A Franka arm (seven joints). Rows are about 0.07 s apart.
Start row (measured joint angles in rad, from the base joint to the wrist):
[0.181 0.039 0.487 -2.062 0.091 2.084 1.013]
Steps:
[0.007 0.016 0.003 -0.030 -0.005 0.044 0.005]
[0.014 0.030 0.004 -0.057 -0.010 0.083 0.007]
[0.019 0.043 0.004 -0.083 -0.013 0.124 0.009]
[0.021 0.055 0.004 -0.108 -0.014 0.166 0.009]
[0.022 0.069 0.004 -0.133 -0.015 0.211 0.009]
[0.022 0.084 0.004 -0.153 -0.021 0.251 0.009]
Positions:
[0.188 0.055 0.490 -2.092 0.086 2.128 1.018]
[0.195 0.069 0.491 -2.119 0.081 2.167 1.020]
[0.200 0.082 0.491 -2.145 0.078 2.208 1.022]
[0.202 0.094 0.491 -2.170 0.077 2.250 1.022]
[0.203 0.108 0.491 -2.195 0.076 2.295 1.022]
[0.203 0.123 0.491 -2.215 0.070 2.335 1.022]

